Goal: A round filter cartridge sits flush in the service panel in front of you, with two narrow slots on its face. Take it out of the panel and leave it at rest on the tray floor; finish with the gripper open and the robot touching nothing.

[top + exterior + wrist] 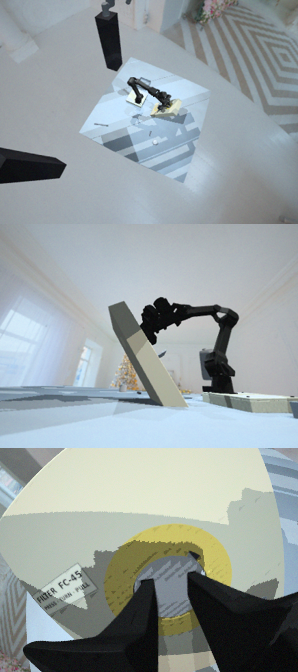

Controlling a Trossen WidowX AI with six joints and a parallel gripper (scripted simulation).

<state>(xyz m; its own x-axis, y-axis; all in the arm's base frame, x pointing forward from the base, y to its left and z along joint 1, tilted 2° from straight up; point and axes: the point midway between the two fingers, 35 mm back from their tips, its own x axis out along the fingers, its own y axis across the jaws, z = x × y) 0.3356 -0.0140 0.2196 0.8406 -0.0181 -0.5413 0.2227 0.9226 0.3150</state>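
The round grey filter cartridge is 1 cm below my gripper tip and 1 cm ahead of it. Round my gripper tip: tan service panel 8 cm below, 4 cm behind.
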